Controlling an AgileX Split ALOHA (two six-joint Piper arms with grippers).
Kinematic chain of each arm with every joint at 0, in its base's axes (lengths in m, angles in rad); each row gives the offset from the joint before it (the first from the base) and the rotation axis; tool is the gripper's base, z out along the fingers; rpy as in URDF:
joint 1: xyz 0 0 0.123 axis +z
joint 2: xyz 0 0 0 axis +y
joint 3: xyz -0.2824 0 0.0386 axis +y
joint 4: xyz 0.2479 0 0.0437 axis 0.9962 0 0.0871
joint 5: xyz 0 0 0 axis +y
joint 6: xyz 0.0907 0 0.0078 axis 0.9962 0 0.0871
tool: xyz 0 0 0 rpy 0 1.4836 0
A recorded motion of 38 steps. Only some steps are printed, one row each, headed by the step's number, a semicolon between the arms.
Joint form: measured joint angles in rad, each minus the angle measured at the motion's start. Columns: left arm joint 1, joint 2, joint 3, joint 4, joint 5, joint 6; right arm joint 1, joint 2, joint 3, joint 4, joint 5, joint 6.
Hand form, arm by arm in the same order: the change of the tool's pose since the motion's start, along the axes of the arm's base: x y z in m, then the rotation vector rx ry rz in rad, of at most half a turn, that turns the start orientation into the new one. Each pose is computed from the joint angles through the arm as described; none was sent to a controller.
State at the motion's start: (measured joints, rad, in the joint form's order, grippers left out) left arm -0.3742 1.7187 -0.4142 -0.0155 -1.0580 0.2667; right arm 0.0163 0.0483 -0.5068 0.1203 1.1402 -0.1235
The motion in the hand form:
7: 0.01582 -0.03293 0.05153 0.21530 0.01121 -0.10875; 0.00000 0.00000 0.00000 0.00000 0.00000 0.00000
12: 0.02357 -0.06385 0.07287 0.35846 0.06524 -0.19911; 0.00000 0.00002 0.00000 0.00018 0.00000 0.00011
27: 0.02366 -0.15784 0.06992 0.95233 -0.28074 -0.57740; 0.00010 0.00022 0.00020 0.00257 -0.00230 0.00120
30: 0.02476 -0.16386 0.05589 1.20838 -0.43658 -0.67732; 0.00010 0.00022 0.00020 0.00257 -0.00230 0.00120
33: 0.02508 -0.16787 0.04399 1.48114 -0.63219 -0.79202; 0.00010 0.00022 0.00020 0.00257 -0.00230 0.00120
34: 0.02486 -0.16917 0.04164 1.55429 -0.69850 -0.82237; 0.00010 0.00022 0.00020 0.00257 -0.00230 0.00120
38: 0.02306 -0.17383 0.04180 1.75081 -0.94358 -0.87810; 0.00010 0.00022 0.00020 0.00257 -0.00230 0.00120
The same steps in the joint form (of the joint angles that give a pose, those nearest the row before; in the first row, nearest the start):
7: -0.0870 -0.1521 -0.1995 -0.0387 0.4445 0.2293; 0.0000 0.0000 0.0000 0.0000 0.0000 0.0000
12: -0.1690 -0.1569 -0.3557 -0.1606 0.7156 0.4484; 0.0000 0.0000 0.0000 0.0002 0.0000 0.0000
27: -0.3821 0.0222 -0.5906 -0.2529 0.8115 1.2185; 0.0000 0.0000 0.0000 0.0028 -0.0023 0.0000
30: -0.3882 0.0635 -0.5925 -0.1841 0.7992 1.4600; 0.0000 0.0000 0.0000 0.0028 -0.0023 0.0000
33: -0.3882 0.0957 -0.5926 -0.0663 0.7956 1.6952; 0.0000 0.0000 0.0000 0.0028 -0.0023 0.0000
34: -0.3882 0.1027 -0.5925 -0.0191 0.7913 1.7507; 0.0000 0.0000 0.0000 0.0028 -0.0023 0.0000
38: -0.3882 0.1101 -0.5926 0.1547 0.7521 1.8869; 0.0000 0.0000 0.0000 0.0028 -0.0023 0.0000

